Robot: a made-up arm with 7 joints. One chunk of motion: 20 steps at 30 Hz.
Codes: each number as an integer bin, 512 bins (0 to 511) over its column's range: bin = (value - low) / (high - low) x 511, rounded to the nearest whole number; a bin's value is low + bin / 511 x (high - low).
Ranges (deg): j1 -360..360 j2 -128.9..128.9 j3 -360..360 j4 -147.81..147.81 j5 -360..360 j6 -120.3..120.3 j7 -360..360
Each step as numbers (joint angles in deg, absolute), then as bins.
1 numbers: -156.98 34.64 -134.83 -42.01 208.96 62.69 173.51
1 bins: 144 324 160 183 404 389 379
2 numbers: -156.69 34.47 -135.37 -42.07 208.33 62.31 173.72
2 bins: 144 324 159 183 403 388 379
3 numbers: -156.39 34.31 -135.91 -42.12 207.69 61.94 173.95
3 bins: 145 324 159 183 403 387 379
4 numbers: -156.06 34.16 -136.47 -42.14 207.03 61.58 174.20
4 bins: 145 323 159 183 402 386 379
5 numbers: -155.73 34.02 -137.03 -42.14 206.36 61.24 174.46
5 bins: 145 323 158 183 402 386 379
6 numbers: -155.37 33.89 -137.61 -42.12 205.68 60.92 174.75
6 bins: 145 323 158 183 401 385 380
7 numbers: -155.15 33.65 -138.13 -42.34 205.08 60.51 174.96
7 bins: 145 322 157 182 401 384 380
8 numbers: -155.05 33.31 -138.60 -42.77 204.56 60.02 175.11
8 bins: 145 322 157 182 401 383 380
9 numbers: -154.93 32.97 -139.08 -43.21 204.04 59.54 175.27
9 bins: 146 321 157 181 400 382 380
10 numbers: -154.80 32.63 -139.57 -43.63 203.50 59.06 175.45
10 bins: 146 320 156 180 400 381 380
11 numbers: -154.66 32.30 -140.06 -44.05 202.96 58.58 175.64
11 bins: 146 320 156 179 400 380 380
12 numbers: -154.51 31.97 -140.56 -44.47 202.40 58.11 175.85
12 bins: 146 319 156 179 399 379 380
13 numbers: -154.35 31.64 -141.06 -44.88 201.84 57.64 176.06
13 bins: 146 318 155 178 399 378 380
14 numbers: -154.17 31.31 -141.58 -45.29 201.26 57.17 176.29
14 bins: 146 318 155 177 398 377 381
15 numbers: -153.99 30.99 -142.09 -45.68 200.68 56.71 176.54
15 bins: 146 317 155 177 398 376 381
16 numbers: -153.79 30.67 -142.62 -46.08 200.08 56.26 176.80
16 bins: 146 316 154 176 398 375 381
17 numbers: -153.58 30.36 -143.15 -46.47 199.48 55.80 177.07
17 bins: 147 316 154 175 397 374 381
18 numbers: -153.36 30.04 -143.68 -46.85 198.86 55.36 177.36
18 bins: 147 315 154 175 397 373 381
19 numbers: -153.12 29.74 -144.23 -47.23 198.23 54.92 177.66
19 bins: 147 314 153 174 396 372 382
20 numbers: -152.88 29.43 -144.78 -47.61 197.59 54.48 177.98
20 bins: 147 314 153 173 396 371 382
